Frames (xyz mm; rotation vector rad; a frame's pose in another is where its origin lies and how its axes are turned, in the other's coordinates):
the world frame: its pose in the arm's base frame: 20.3 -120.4 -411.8 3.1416 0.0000 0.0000
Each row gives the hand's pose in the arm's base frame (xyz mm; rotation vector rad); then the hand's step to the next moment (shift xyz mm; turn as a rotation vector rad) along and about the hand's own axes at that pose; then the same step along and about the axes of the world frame.
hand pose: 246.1 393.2 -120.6 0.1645 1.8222 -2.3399
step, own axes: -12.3 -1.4 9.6 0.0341 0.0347 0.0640
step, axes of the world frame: 11.9 8.1 -6.1 -0.0252 0.0726 0.0237
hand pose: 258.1 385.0 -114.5 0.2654 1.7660 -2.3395
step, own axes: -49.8 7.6 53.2 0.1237 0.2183 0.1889
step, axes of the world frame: 48.8 50.8 -20.3 -0.0662 0.2463 0.1833
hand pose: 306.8 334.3 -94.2 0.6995 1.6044 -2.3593
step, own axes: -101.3 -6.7 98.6 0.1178 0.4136 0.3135
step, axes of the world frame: 58.6 97.3 -84.4 -0.0124 0.4370 0.3035
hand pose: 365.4 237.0 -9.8 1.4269 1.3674 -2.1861
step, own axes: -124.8 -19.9 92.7 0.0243 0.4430 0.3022
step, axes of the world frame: -4.9 98.5 -121.8 0.0602 0.4727 0.2471
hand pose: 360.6 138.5 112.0 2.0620 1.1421 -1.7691
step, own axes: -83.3 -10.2 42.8 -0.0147 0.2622 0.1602
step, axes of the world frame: -38.1 53.6 -67.4 0.0501 0.2809 0.1149
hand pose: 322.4 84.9 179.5 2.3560 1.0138 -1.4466
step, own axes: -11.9 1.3 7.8 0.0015 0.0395 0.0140
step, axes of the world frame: -8.1 10.2 -5.9 0.0158 0.0357 0.0154
